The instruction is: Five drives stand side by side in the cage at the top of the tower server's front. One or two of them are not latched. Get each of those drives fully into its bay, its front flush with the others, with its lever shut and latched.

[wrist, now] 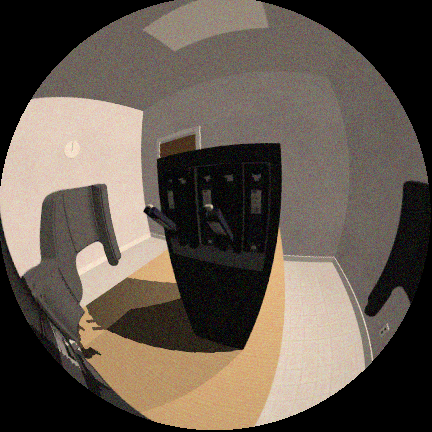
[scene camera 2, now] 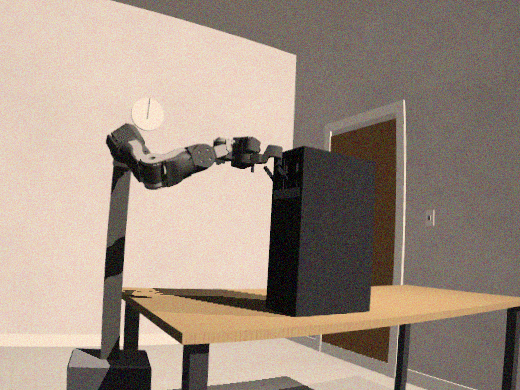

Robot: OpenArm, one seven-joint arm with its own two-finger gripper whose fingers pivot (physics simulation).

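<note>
The black tower server [scene camera 2: 334, 235] [wrist: 227, 300] stands upright on the table, the drive cage at its top front. In the wrist view, two levers stick out and upward: the left lever [wrist: 160, 218], seemingly on the second drive from the left, and the right lever [wrist: 220, 222], seemingly on the fourth. The rightmost drive [wrist: 256, 220] has its lever lying flat; the third and leftmost look the same. Whether any drive sits proud is too dark to tell. My gripper [scene camera 2: 265, 160] [wrist: 216, 245] is open and empty, at cage height close before the front, fingers spread wide either side of the tower in the wrist view.
The wooden table [scene camera 2: 415, 297] [wrist: 195, 375] carries the tower, whose shadow falls across the top. The arm's post [scene camera 2: 115, 220] stands beyond the table's left end. A door [scene camera 2: 385, 200] [wrist: 177, 143] is in the grey wall behind the tower. A clock [scene camera 2: 147, 114] [wrist: 72, 149] hangs on the pale wall.
</note>
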